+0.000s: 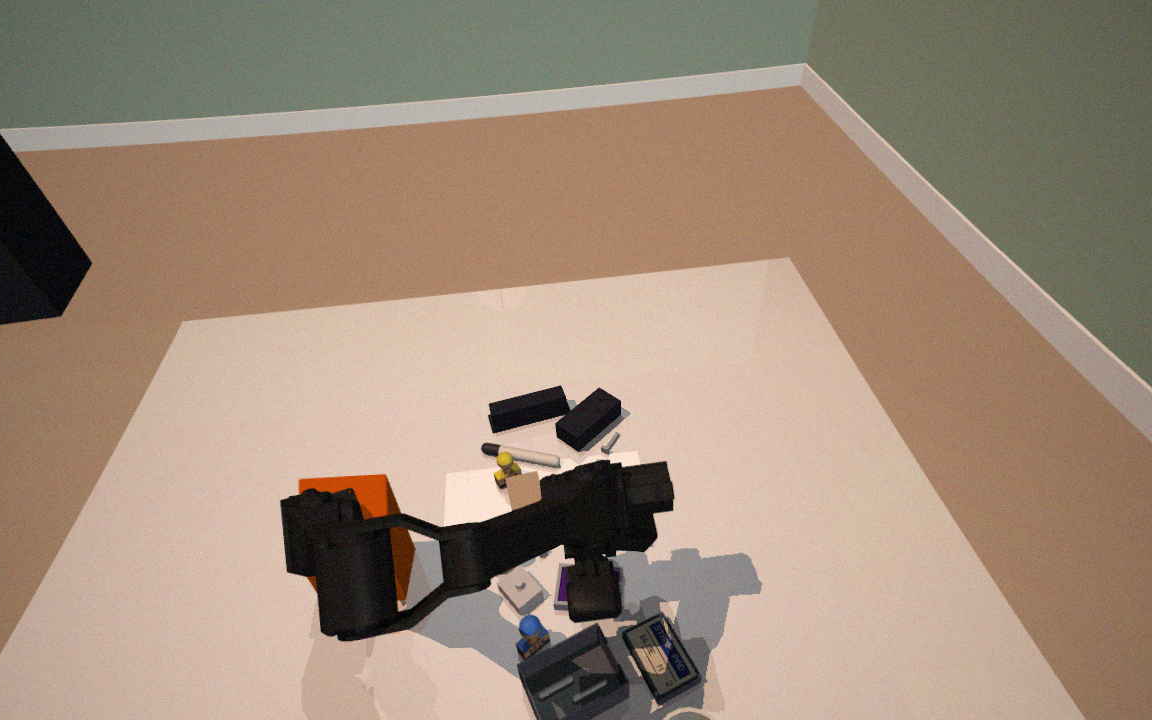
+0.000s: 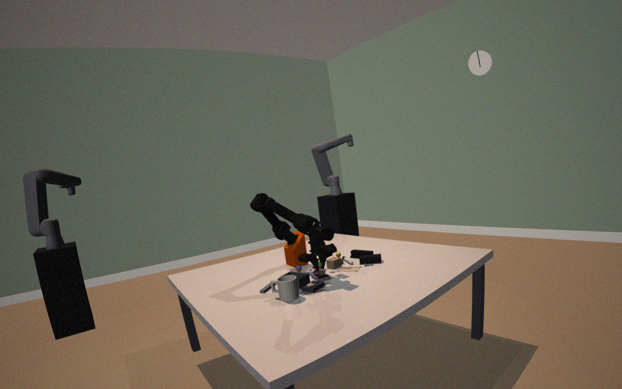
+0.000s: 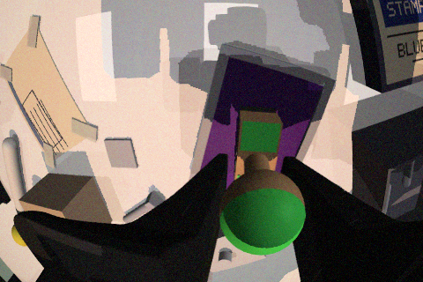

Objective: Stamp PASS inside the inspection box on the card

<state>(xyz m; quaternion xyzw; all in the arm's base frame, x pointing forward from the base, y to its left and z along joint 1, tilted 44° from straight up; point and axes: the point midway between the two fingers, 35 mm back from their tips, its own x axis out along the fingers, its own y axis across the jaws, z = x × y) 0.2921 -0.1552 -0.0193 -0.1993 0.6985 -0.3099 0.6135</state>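
Right now my gripper tip is 3 cm above the purple ink pad. The rest, counted from my gripper tip: green-knobbed PASS stamp: right at my gripper tip; then red-knobbed stamp: 11 cm behind, 7 cm to the left, 2 cm below; then blue-knobbed stamp: 9 cm behind, 6 cm to the right, 2 cm below.
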